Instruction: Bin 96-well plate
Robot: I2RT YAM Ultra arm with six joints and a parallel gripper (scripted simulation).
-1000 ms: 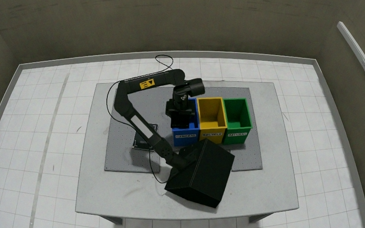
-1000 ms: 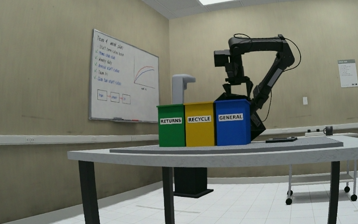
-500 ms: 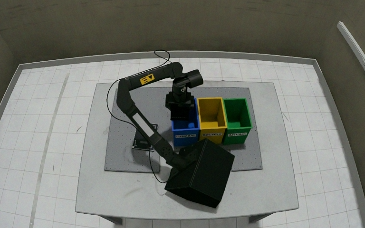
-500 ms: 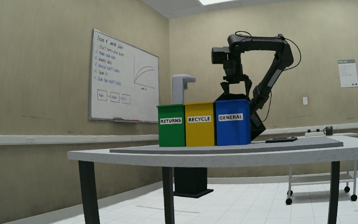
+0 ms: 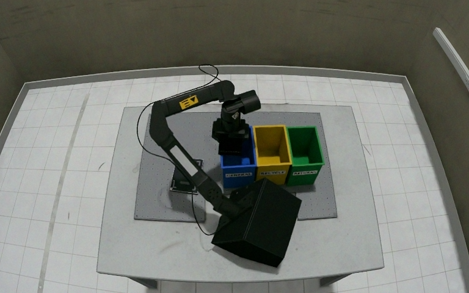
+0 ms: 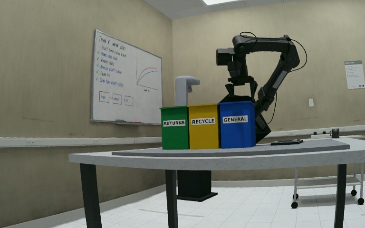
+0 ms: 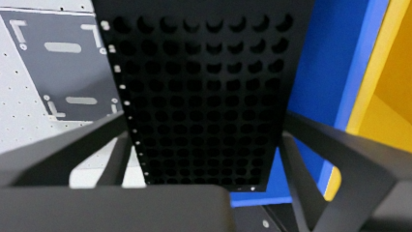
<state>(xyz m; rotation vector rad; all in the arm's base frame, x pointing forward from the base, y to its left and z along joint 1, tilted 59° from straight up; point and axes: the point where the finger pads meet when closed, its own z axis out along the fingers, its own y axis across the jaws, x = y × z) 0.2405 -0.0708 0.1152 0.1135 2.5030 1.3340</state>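
My gripper is now 10 mm short of the black 96-well plate. Round my hand: yellow recycle bin: 10 mm ahead, 160 mm to the right, 110 mm below; plate nest N1: 70 mm behind, 180 mm to the left, 190 mm below; blue general bin: 10 mm behind, 30 mm to the right, 110 mm below.
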